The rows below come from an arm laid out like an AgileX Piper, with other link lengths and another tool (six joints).
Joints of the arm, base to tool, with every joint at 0 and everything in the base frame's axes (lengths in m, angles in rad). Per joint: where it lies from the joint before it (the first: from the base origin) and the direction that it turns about. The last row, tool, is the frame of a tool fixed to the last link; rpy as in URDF.
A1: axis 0 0 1 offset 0.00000 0.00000 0.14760
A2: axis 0 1 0 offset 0.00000 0.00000 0.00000
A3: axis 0 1 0 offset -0.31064 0.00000 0.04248
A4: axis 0.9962 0 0.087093 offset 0.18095 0.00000 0.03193
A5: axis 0 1 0 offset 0.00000 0.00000 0.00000
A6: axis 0.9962 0 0.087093 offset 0.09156 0.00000 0.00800
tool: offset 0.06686 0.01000 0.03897 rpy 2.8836 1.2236 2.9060
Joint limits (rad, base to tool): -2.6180..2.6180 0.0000..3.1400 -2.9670..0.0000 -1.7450..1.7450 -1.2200..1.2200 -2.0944..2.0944
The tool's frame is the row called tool.
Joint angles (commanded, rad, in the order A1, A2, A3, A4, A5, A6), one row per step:
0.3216 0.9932 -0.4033 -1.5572 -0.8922 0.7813
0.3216 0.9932 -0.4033 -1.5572 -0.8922 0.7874
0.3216 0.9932 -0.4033 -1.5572 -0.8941 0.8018
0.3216 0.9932 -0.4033 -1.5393 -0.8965 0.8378
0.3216 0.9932 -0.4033 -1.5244 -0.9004 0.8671
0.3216 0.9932 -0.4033 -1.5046 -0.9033 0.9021
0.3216 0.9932 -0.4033 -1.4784 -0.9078 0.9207
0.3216 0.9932 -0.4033 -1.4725 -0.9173 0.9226
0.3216 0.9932 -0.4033 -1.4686 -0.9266 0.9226
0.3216 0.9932 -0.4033 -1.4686 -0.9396 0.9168
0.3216 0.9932 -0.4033 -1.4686 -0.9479 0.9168
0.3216 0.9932 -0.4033 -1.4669 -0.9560 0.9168
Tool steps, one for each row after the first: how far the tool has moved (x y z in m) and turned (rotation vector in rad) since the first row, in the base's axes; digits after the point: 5 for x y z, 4 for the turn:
0.00017 -0.00001 0.00012 0.0017 0.0056 -0.0018
0.00030 0.00002 0.00055 0.0066 0.0190 -0.0043
0.00227 0.00005 0.00369 0.0328 0.0573 -0.0210
0.00365 0.00007 0.00639 0.0554 0.0888 -0.0327
0.00574 -0.00006 0.00969 0.0834 0.1268 -0.0486
0.00763 -0.00021 0.01361 0.1130 0.1518 -0.0610
0.00679 0.00003 0.01510 0.1226 0.1564 -0.0554
0.00577 0.00029 0.01630 0.1298 0.1586 -0.0487
0.00375 0.00071 0.01722 0.1336 0.1548 -0.0355
0.00257 0.00095 0.01786 0.1370 0.1558 -0.0280
0.00155 0.00115 0.01871 0.1419 0.1572 -0.0214

